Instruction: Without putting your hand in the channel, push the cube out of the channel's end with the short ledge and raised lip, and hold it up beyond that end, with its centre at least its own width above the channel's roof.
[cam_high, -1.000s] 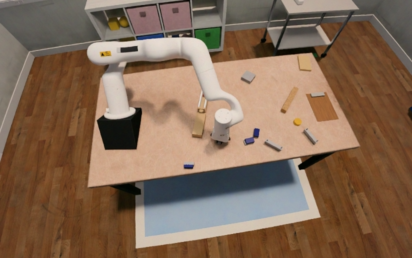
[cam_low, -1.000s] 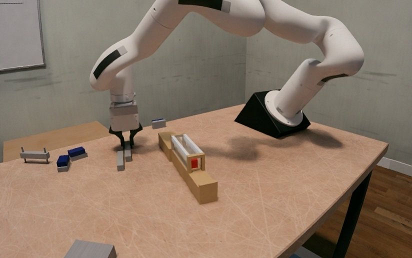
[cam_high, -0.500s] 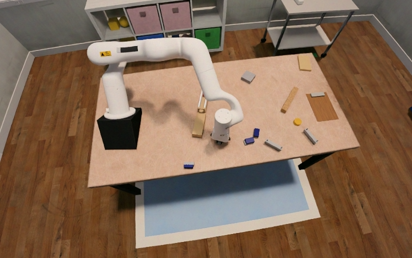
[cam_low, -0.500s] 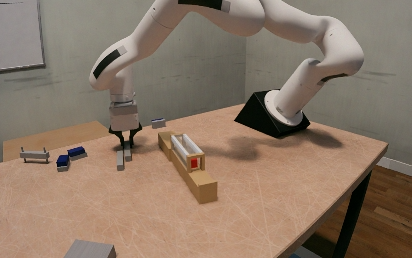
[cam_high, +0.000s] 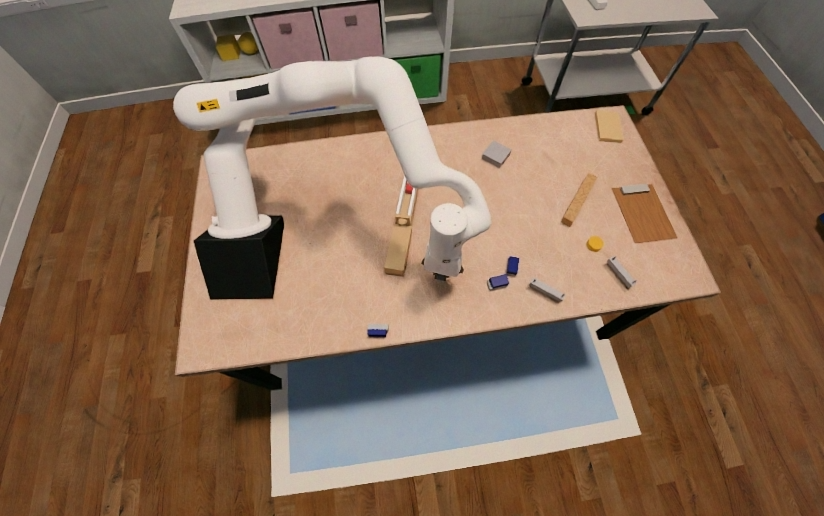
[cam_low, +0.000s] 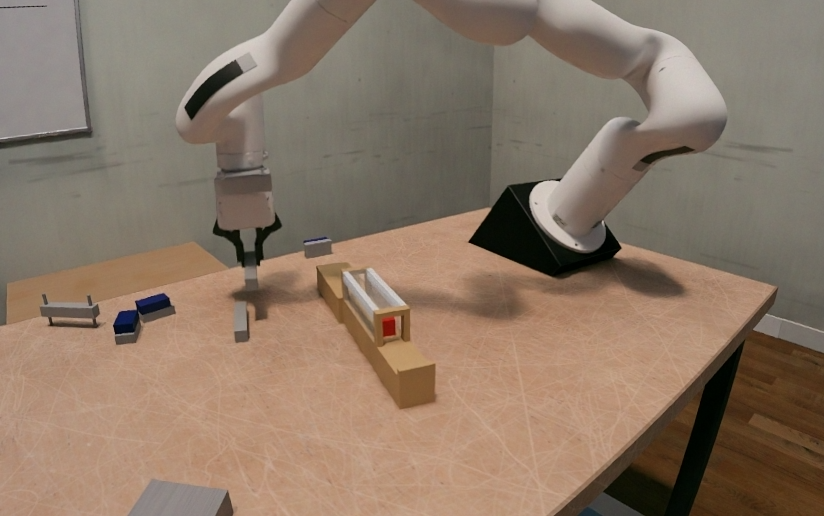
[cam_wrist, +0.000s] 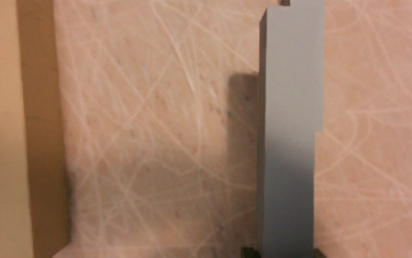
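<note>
Right now the pale grey bar is 80 mm ahead of my hand, 100 mm to the left of it and 70 mm below it. From my hand the other things lie so: wooden channel (40 mm behind, 290 mm to the left, 30 mm below); blue block (220 mm behind, 110 mm to the right, 70 mm below); grey pegged rail (310 mm ahead, 110 mm to the right, 50 mm below).
</note>
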